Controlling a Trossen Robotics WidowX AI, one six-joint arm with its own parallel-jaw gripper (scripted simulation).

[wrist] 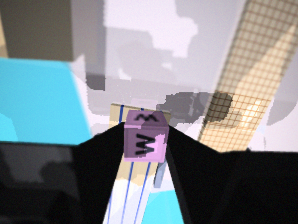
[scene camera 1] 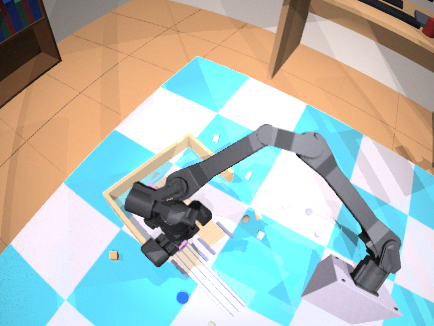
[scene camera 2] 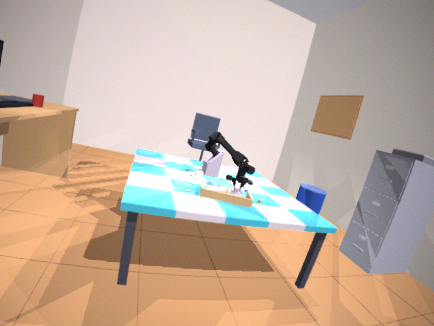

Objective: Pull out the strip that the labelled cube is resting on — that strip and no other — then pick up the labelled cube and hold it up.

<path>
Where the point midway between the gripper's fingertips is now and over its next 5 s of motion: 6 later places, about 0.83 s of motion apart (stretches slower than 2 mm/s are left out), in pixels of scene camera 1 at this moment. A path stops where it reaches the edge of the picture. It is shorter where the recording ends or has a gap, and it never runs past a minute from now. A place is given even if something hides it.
The gripper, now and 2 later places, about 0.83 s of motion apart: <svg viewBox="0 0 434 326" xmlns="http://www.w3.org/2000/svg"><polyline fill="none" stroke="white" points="178,243 200,247 229,259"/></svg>
</path>
